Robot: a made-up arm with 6 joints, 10 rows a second.
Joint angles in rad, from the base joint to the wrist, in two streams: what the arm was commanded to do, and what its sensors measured. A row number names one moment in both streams.
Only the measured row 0 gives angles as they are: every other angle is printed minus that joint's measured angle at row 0.
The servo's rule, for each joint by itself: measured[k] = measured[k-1] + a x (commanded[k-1-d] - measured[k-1]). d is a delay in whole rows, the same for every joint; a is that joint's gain. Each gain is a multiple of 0.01, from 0.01 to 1. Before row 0 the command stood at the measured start. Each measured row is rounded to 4 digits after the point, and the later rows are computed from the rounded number. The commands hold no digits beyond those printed.
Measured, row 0: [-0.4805, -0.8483, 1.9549, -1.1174, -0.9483, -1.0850]
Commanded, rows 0 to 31: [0.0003, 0.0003, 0.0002, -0.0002, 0.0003, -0.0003]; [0.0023, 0.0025, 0.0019, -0.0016, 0.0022, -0.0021]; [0.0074, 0.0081, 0.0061, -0.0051, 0.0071, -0.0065]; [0.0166, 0.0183, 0.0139, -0.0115, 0.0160, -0.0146]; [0.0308, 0.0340, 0.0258, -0.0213, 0.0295, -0.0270]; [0.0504, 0.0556, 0.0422, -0.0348, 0.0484, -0.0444]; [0.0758, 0.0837, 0.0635, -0.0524, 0.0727, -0.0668]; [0.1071, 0.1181, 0.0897, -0.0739, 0.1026, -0.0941]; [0.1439, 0.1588, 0.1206, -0.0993, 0.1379, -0.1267]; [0.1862, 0.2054, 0.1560, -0.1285, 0.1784, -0.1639]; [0.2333, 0.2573, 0.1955, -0.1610, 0.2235, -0.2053]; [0.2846, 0.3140, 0.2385, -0.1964, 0.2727, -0.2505]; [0.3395, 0.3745, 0.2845, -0.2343, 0.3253, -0.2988]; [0.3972, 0.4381, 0.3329, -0.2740, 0.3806, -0.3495]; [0.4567, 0.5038, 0.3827, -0.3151, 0.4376, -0.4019]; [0.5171, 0.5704, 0.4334, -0.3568, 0.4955, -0.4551]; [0.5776, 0.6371, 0.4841, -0.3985, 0.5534, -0.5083]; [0.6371, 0.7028, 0.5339, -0.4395, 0.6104, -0.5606]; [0.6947, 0.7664, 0.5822, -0.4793, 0.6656, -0.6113]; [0.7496, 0.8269, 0.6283, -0.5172, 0.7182, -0.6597]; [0.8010, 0.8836, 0.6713, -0.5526, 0.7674, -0.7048]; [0.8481, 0.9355, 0.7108, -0.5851, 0.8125, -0.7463]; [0.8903, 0.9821, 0.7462, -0.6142, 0.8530, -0.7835]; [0.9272, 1.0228, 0.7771, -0.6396, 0.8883, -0.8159]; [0.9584, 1.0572, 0.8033, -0.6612, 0.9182, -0.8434]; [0.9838, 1.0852, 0.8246, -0.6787, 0.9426, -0.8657]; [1.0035, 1.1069, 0.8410, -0.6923, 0.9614, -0.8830]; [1.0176, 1.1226, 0.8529, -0.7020, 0.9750, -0.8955]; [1.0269, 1.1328, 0.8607, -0.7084, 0.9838, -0.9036]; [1.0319, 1.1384, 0.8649, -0.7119, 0.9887, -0.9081]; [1.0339, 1.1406, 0.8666, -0.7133, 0.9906, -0.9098]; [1.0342, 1.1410, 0.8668, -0.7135, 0.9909, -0.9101]
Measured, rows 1 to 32: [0.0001, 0.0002, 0.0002, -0.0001, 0.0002, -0.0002]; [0.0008, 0.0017, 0.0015, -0.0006, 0.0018, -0.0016]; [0.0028, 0.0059, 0.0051, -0.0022, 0.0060, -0.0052]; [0.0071, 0.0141, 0.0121, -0.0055, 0.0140, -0.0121]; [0.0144, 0.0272, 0.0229, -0.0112, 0.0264, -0.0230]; [0.0256, 0.0459, 0.0381, -0.0197, 0.0440, -0.0386]; [0.0412, 0.0708, 0.0582, -0.0315, 0.0670, -0.0592]; [0.0616, 0.1020, 0.0831, -0.0468, 0.0955, -0.0847]; [0.0871, 0.1395, 0.1127, -0.0657, 0.1294, -0.1154]; [0.1178, 0.1830, 0.1469, -0.0883, 0.1686, -0.1508]; [0.1536, 0.2320, 0.1853, -0.1145, 0.2125, -0.1906]; [0.1942, 0.2861, 0.2273, -0.1440, 0.2607, -0.2343]; [0.2392, 0.3444, 0.2725, -0.1765, 0.3124, -0.2814]; [0.2882, 0.4062, 0.3202, -0.2116, 0.3670, -0.3311]; [0.3404, 0.4706, 0.3696, -0.2489, 0.4235, -0.3828]; [0.3952, 0.5365, 0.4200, -0.2877, 0.4811, -0.4356]; [0.4517, 0.6029, 0.4706, -0.3276, 0.5389, -0.4887]; [0.5092, 0.6688, 0.5206, -0.3679, 0.5961, -0.5412]; [0.5667, 0.7332, 0.5693, -0.4080, 0.6517, -0.5924]; [0.6234, 0.7950, 0.6159, -0.4473, 0.7049, -0.6415]; [0.6785, 0.8535, 0.6597, -0.4852, 0.7549, -0.6877]; [0.7311, 0.9076, 0.7001, -0.5212, 0.8010, -0.7305]; [0.7805, 0.9568, 0.7365, -0.5547, 0.8426, -0.7692]; [0.8260, 1.0004, 0.7686, -0.5853, 0.8792, -0.8033]; [0.8670, 1.0379, 0.7960, -0.6126, 0.9104, -0.8326]; [0.9032, 1.0691, 0.8186, -0.6364, 0.9362, -0.8568]; [0.9343, 1.0940, 0.8363, -0.6565, 0.9564, -0.8759]; [0.9601, 1.1129, 0.8494, -0.6729, 0.9713, -0.8902]; [0.9808, 1.1260, 0.8583, -0.6857, 0.9813, -0.9000]; [0.9966, 1.1342, 0.8635, -0.6951, 0.9872, -0.9059]; [1.0082, 1.1384, 0.8659, -0.7017, 0.9899, -0.9087]; [1.0163, 1.1401, 0.8666, -0.7059, 0.9907, -0.9097]
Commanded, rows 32 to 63: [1.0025, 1.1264, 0.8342, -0.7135, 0.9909, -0.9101]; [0.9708, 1.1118, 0.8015, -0.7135, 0.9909, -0.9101]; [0.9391, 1.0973, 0.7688, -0.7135, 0.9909, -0.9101]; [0.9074, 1.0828, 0.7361, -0.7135, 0.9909, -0.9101]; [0.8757, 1.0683, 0.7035, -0.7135, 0.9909, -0.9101]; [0.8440, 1.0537, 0.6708, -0.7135, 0.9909, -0.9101]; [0.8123, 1.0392, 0.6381, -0.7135, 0.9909, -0.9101]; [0.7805, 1.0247, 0.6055, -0.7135, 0.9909, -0.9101]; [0.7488, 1.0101, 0.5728, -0.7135, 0.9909, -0.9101]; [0.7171, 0.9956, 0.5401, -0.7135, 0.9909, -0.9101]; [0.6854, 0.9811, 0.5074, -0.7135, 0.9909, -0.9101]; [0.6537, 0.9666, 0.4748, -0.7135, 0.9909, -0.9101]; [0.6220, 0.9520, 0.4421, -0.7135, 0.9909, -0.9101]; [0.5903, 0.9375, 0.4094, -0.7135, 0.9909, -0.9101]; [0.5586, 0.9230, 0.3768, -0.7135, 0.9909, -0.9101]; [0.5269, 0.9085, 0.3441, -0.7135, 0.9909, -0.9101]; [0.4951, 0.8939, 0.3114, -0.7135, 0.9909, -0.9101]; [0.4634, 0.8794, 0.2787, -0.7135, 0.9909, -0.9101]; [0.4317, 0.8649, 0.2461, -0.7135, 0.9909, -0.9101]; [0.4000, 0.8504, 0.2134, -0.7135, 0.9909, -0.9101]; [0.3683, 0.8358, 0.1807, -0.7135, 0.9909, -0.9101]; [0.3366, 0.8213, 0.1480, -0.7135, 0.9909, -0.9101]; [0.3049, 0.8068, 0.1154, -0.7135, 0.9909, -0.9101]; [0.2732, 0.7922, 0.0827, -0.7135, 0.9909, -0.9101]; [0.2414, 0.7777, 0.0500, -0.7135, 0.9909, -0.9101]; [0.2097, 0.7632, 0.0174, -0.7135, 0.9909, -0.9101]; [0.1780, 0.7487, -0.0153, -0.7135, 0.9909, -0.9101]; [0.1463, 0.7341, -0.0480, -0.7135, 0.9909, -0.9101]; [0.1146, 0.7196, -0.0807, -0.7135, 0.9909, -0.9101]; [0.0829, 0.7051, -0.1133, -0.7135, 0.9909, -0.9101]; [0.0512, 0.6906, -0.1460, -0.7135, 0.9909, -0.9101]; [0.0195, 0.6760, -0.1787, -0.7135, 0.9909, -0.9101]
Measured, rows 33 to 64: [1.0120, 1.1311, 0.8410, -0.7086, 0.9909, -0.9100]; [0.9992, 1.1184, 0.8098, -0.7104, 0.9909, -0.9101]; [0.9806, 1.1045, 0.7774, -0.7115, 0.9909, -0.9101]; [0.9579, 1.0902, 0.7448, -0.7122, 0.9909, -0.9101]; [0.9324, 1.0757, 0.7122, -0.7127, 0.9909, -0.9101]; [0.9050, 1.0612, 0.6795, -0.7130, 0.9909, -0.9101]; [0.8763, 1.0467, 0.6468, -0.7132, 0.9909, -0.9101]; [0.8466, 1.0322, 0.6142, -0.7133, 0.9909, -0.9101]; [0.8163, 1.0176, 0.5815, -0.7134, 0.9909, -0.9101]; [0.7855, 1.0031, 0.5488, -0.7134, 0.9909, -0.9101]; [0.7545, 0.9886, 0.5161, -0.7134, 0.9909, -0.9101]; [0.7233, 0.9741, 0.4835, -0.7134, 0.9909, -0.9101]; [0.6919, 0.9595, 0.4508, -0.7134, 0.9909, -0.9101]; [0.6604, 0.9450, 0.4181, -0.7134, 0.9909, -0.9101]; [0.6288, 0.9305, 0.3855, -0.7134, 0.9909, -0.9101]; [0.5972, 0.9160, 0.3528, -0.7134, 0.9909, -0.9101]; [0.5655, 0.9014, 0.3201, -0.7134, 0.9909, -0.9101]; [0.5338, 0.8869, 0.2874, -0.7134, 0.9909, -0.9101]; [0.5021, 0.8724, 0.2548, -0.7134, 0.9909, -0.9101]; [0.4704, 0.8579, 0.2221, -0.7134, 0.9909, -0.9101]; [0.4387, 0.8433, 0.1894, -0.7134, 0.9909, -0.9101]; [0.4070, 0.8288, 0.1567, -0.7134, 0.9909, -0.9101]; [0.3753, 0.8143, 0.1241, -0.7134, 0.9909, -0.9101]; [0.3436, 0.7997, 0.0914, -0.7134, 0.9909, -0.9101]; [0.3119, 0.7852, 0.0587, -0.7134, 0.9909, -0.9101]; [0.2802, 0.7707, 0.0261, -0.7134, 0.9909, -0.9101]; [0.2485, 0.7562, -0.0066, -0.7134, 0.9909, -0.9101]; [0.2168, 0.7416, -0.0393, -0.7134, 0.9909, -0.9101]; [0.1851, 0.7271, -0.0720, -0.7134, 0.9909, -0.9101]; [0.1534, 0.7126, -0.1046, -0.7134, 0.9909, -0.9101]; [0.1217, 0.6981, -0.1373, -0.7134, 0.9909, -0.9101]; [0.0900, 0.6835, -0.1700, -0.7134, 0.9909, -0.9101]
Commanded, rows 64 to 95: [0.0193, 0.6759, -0.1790, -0.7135, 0.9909, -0.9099]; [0.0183, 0.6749, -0.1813, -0.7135, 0.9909, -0.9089]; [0.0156, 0.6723, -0.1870, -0.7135, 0.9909, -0.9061]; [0.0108, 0.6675, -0.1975, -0.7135, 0.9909, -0.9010]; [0.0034, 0.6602, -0.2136, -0.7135, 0.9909, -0.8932]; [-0.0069, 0.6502, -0.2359, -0.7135, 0.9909, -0.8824]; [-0.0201, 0.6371, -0.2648, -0.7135, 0.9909, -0.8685]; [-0.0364, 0.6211, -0.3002, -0.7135, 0.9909, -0.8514]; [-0.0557, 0.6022, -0.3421, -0.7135, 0.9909, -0.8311]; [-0.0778, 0.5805, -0.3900, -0.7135, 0.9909, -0.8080]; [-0.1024, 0.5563, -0.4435, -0.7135, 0.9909, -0.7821]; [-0.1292, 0.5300, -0.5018, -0.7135, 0.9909, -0.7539]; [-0.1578, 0.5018, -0.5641, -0.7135, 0.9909, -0.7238]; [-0.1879, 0.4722, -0.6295, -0.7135, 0.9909, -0.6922]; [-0.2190, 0.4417, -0.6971, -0.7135, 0.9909, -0.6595]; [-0.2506, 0.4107, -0.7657, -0.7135, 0.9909, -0.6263]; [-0.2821, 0.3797, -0.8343, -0.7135, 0.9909, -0.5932]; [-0.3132, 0.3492, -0.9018, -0.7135, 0.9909, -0.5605]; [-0.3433, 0.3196, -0.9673, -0.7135, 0.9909, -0.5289]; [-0.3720, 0.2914, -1.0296, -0.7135, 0.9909, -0.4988]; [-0.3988, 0.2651, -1.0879, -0.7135, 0.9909, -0.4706]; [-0.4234, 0.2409, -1.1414, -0.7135, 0.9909, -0.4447]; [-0.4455, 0.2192, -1.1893, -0.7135, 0.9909, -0.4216]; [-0.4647, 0.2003, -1.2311, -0.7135, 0.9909, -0.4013]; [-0.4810, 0.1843, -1.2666, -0.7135, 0.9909, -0.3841]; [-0.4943, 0.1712, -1.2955, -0.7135, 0.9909, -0.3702]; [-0.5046, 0.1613, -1.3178, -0.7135, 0.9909, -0.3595]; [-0.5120, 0.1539, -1.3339, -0.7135, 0.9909, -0.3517]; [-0.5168, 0.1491, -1.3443, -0.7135, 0.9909, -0.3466]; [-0.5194, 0.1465, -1.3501, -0.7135, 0.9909, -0.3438]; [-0.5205, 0.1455, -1.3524, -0.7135, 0.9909, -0.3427]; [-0.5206, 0.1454, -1.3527, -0.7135, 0.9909, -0.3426]
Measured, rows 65 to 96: [0.0681, 0.6785, -0.1771, -0.7134, 0.9909, -0.9100]; [0.0527, 0.6761, -0.1804, -0.7134, 0.9909, -0.9092]; [0.0412, 0.6736, -0.1856, -0.7134, 0.9909, -0.9069]; [0.0318, 0.6696, -0.1950, -0.7134, 0.9909, -0.9026]; [0.0230, 0.6634, -0.2097, -0.7134, 0.9909, -0.8957]; [0.0137, 0.6547, -0.2304, -0.7134, 0.9909, -0.8860]; [0.0032, 0.6431, -0.2576, -0.7134, 0.9909, -0.8732]; [-0.0091, 0.6286, -0.2913, -0.7134, 0.9909, -0.8573]; [-0.0235, 0.6112, -0.3314, -0.7134, 0.9909, -0.8382]; [-0.0403, 0.5909, -0.3777, -0.7134, 0.9909, -0.8162]; [-0.0596, 0.5681, -0.4297, -0.7134, 0.9909, -0.7913]; [-0.0812, 0.5430, -0.4867, -0.7134, 0.9909, -0.7640]; [-0.1049, 0.5158, -0.5478, -0.7134, 0.9909, -0.7347]; [-0.1306, 0.4870, -0.6123, -0.7134, 0.9909, -0.7037]; [-0.1580, 0.4571, -0.6793, -0.7134, 0.9909, -0.6714]; [-0.1867, 0.4265, -0.7476, -0.7134, 0.9909, -0.6385]; [-0.2163, 0.3956, -0.8161, -0.7134, 0.9909, -0.6054]; [-0.2463, 0.3650, -0.8838, -0.7134, 0.9909, -0.5726]; [-0.2764, 0.3350, -0.9498, -0.7134, 0.9909, -0.5407]; [-0.3060, 0.3062, -1.0128, -0.7134, 0.9909, -0.5101]; [-0.3348, 0.2791, -1.0721, -0.7134, 0.9909, -0.4813]; [-0.3623, 0.2539, -1.1268, -0.7134, 0.9909, -0.4546]; [-0.3881, 0.2310, -1.1762, -0.7134, 0.9909, -0.4305]; [-0.4118, 0.2107, -1.2196, -0.7134, 0.9909, -0.4092]; [-0.4333, 0.1933, -1.2567, -0.7134, 0.9909, -0.3909]; [-0.4522, 0.1787, -1.2874, -0.7134, 0.9909, -0.3758]; [-0.4684, 0.1672, -1.3114, -0.7134, 0.9909, -0.3639]; [-0.4819, 0.1584, -1.3292, -0.7134, 0.9909, -0.3550]; [-0.4927, 0.1523, -1.3411, -0.7134, 0.9909, -0.3489]; [-0.5010, 0.1485, -1.3482, -0.7134, 0.9909, -0.3452]; [-0.5070, 0.1465, -1.3515, -0.7134, 0.9909, -0.3434]; [-0.5112, 0.1458, -1.3524, -0.7134, 0.9909, -0.3428]
